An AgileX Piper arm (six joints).
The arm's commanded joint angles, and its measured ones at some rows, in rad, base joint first. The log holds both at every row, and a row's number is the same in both.
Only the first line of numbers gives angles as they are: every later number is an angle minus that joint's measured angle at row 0.
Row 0, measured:
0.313, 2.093, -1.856, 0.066, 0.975, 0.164
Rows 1 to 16, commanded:
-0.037, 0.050, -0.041, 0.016, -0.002, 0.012
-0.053, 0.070, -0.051, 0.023, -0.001, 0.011
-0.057, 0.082, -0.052, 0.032, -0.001, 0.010
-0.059, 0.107, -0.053, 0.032, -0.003, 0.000
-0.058, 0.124, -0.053, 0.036, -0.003, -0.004
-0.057, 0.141, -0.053, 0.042, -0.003, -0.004
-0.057, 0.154, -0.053, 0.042, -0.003, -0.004
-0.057, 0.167, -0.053, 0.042, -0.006, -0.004
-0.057, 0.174, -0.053, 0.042, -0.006, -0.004
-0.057, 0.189, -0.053, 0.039, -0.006, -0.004
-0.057, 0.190, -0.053, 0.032, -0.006, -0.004
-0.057, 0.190, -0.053, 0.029, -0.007, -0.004
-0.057, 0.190, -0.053, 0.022, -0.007, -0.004
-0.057, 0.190, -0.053, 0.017, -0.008, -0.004
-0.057, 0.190, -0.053, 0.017, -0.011, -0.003
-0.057, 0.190, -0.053, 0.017, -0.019, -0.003
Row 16, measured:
-0.057, 0.187, -0.051, 0.028, -0.009, -0.003
